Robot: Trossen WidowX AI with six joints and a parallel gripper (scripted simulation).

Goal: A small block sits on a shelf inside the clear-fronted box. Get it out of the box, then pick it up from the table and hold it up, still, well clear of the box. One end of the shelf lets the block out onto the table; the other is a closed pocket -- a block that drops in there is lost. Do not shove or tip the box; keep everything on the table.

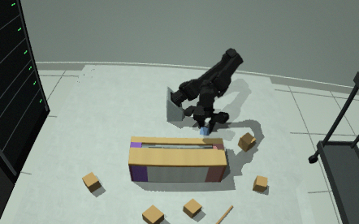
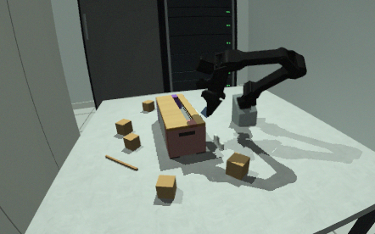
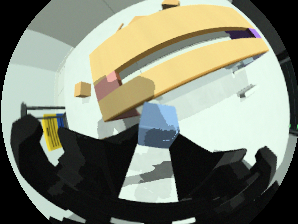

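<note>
The blue block is 1 cm to the right of my gripper tip and 1 cm above it. The rest, counted from my gripper tip: box 7 cm ahead, 13 cm to the right, 6 cm below; thin wooden stick 37 cm ahead, 4 cm to the left, 12 cm below.
</note>
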